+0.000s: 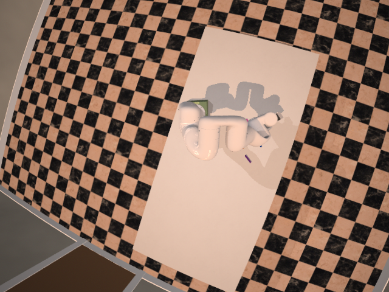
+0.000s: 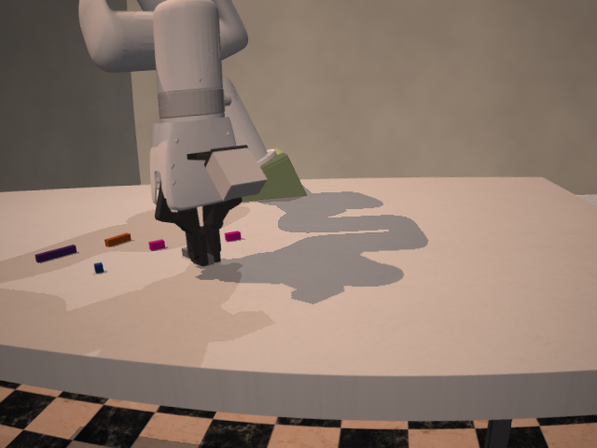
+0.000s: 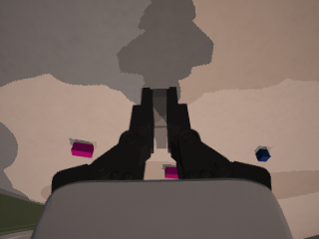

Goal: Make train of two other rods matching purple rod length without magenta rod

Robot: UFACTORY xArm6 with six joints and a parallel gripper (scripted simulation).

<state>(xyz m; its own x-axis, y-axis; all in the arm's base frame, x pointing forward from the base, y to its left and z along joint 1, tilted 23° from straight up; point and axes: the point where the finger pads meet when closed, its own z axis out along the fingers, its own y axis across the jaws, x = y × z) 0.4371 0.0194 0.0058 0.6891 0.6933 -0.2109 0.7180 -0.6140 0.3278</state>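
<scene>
Right now the small blue rod is 130 mm to the right of my hand, 30 mm ahead of it and 20 mm below it. From my hand the other things lie so: purple rod 230 mm to the right, 30 mm behind, 20 mm below; then orange rod 160 mm to the right, 100 mm behind, 20 mm below.
</scene>
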